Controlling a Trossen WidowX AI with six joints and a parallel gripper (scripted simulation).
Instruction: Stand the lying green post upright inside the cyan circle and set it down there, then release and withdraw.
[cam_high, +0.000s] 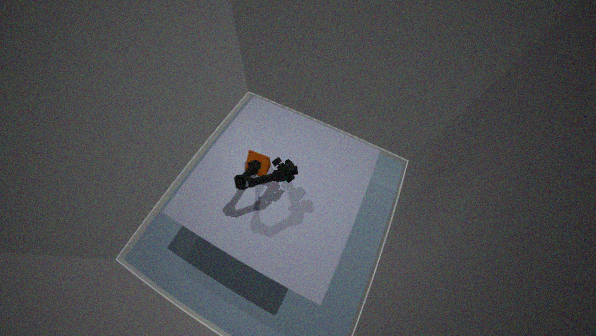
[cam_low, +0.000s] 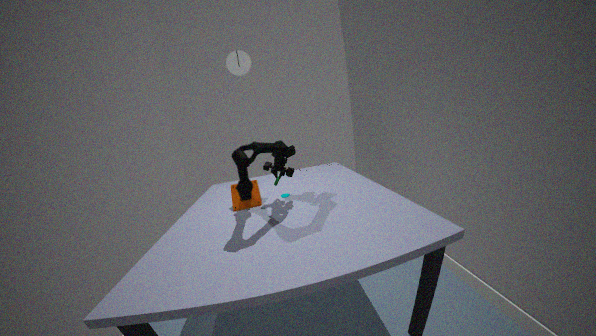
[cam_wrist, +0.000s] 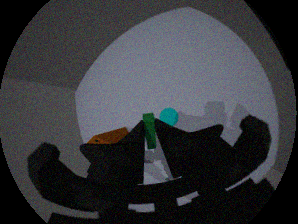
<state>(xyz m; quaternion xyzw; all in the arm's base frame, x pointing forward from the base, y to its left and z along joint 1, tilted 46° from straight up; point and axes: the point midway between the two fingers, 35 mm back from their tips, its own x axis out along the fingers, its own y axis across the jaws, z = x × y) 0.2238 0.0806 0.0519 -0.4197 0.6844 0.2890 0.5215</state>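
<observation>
Now: the cyan circle 120 mm below my gripper tip, 20 mm ahead of it and 10 mm to the right of it. Round my gripper tip: green post: 20 mm to the right, 10 mm below, 10 mm behind.
</observation>
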